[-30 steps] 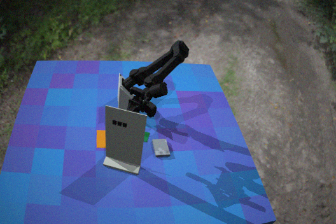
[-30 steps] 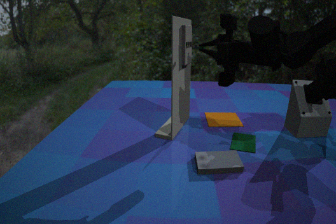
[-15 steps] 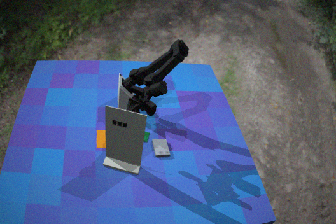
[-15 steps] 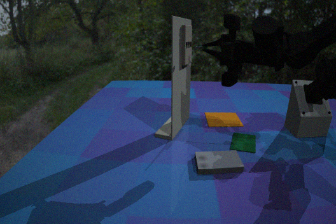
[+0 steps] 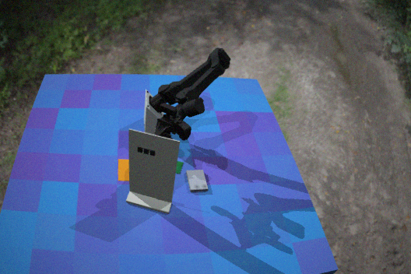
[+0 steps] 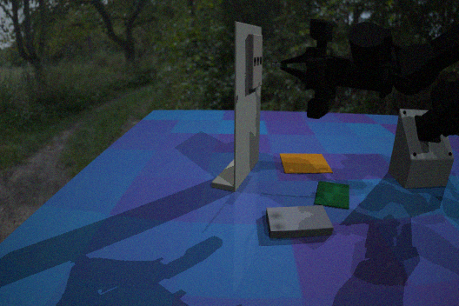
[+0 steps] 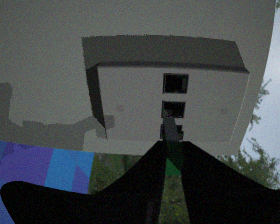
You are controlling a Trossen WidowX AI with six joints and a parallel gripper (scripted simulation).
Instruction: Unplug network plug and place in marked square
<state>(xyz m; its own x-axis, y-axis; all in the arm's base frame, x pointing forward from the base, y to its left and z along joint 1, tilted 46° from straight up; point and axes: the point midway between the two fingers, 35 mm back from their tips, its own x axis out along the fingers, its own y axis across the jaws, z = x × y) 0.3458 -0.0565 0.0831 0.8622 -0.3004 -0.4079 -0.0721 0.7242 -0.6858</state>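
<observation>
The orange marked square lies 25 cm below my gripper tip, 8 cm to the right of it and 8 cm behind it. From my gripper tip the other things lie so: green square patch 25 cm below, 12 cm behind, 8 cm to the left; upright grey panel 10 cm below, 7 cm ahead, 2 cm to the right; network plug right at my gripper tip.
</observation>
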